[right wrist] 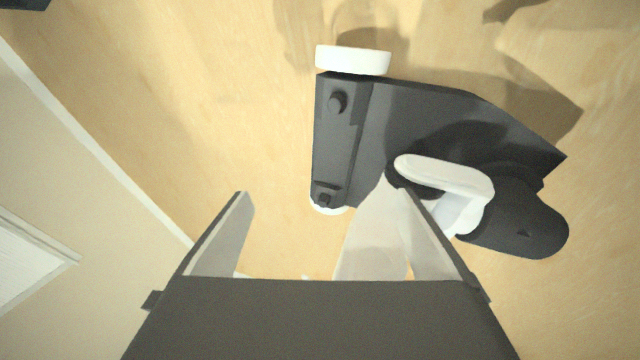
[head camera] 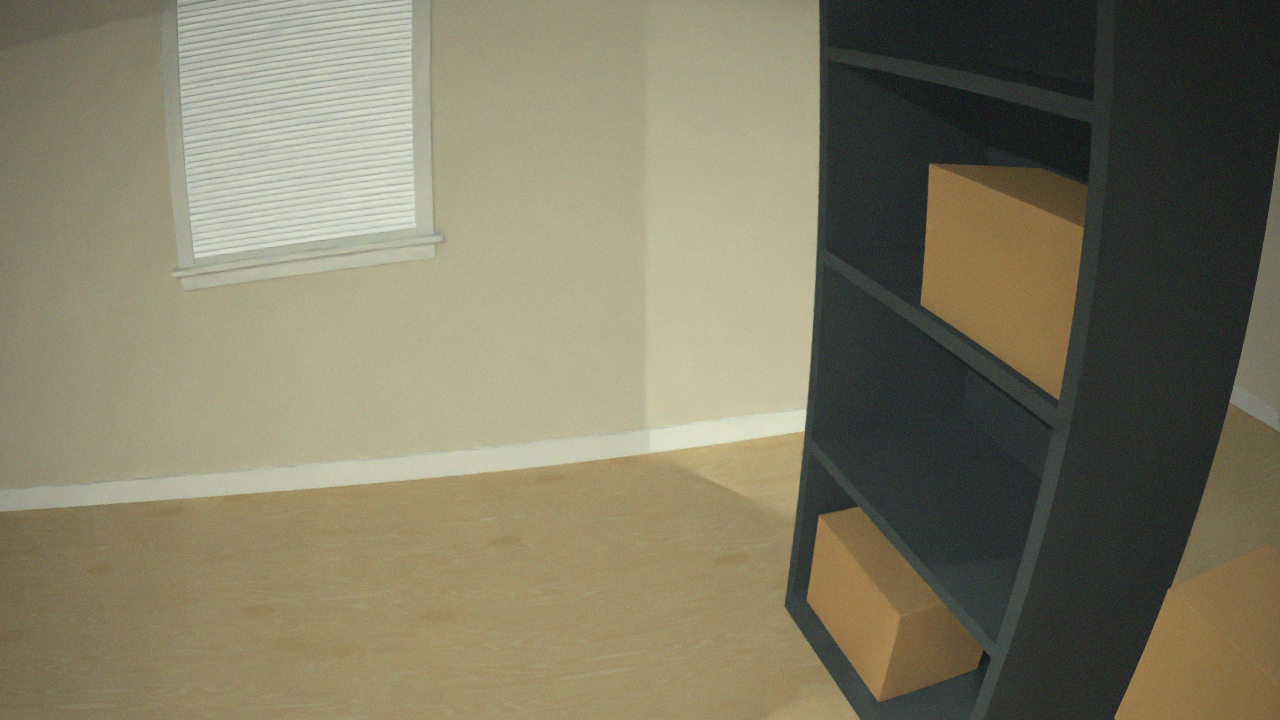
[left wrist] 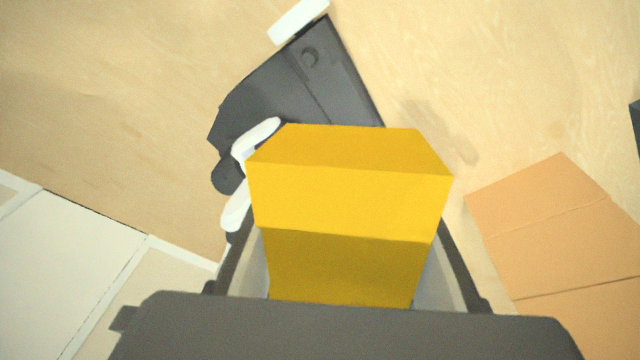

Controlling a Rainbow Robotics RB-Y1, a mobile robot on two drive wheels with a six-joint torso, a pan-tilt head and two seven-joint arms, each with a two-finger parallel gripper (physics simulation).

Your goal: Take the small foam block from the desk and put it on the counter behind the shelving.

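Places are measured from the robot's base along level axes (x ahead, y left, z up), in millimetres.
Pixels of known places: left gripper, fingertip midpoint: [left wrist: 341, 189]; right gripper, fingertip midpoint: [right wrist: 321, 199].
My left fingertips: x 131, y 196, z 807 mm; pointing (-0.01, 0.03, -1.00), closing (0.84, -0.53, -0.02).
Behind a point stands the place of what it marks.
The small foam block [left wrist: 345, 200] {x 147, y 220, z 840 mm} is a yellow block held between the fingers of my left gripper [left wrist: 341, 189] {x 131, y 196, z 807 mm}, high above the floor. The gripper is shut on it, and the block hides part of the fingers. My right gripper [right wrist: 321, 199] {x -78, y -209, z 576 mm} is open, with no object between its fingers. The tall dark shelving [head camera: 1172, 268] {x 947, y -801, z 1213 mm} stands at the right of the head view, its side panel facing me. Neither the desk nor the counter shows in the head view.
Cardboard boxes [head camera: 1002, 277] {x 1143, y -575, z 1125 mm} [head camera: 850, 573] {x 1510, y -477, z 301 mm} sit on the shelves. Another box [head camera: 1208, 644] {x 588, y -786, z 782 mm} [left wrist: 555, 240] {x 485, y -820, z 364 mm} stands right of the shelving. A window [head camera: 299, 125] {x 2407, y 1028, z 1230 mm} is in the left wall. My dark base [left wrist: 300, 75] {x -62, y 144, z 190 mm} [right wrist: 425, 115] {x -219, y -172, z 169 mm} shows below both arms. Pale panels [left wrist: 60, 265] {x -2126, y 91, z 422 mm} lie lower left.
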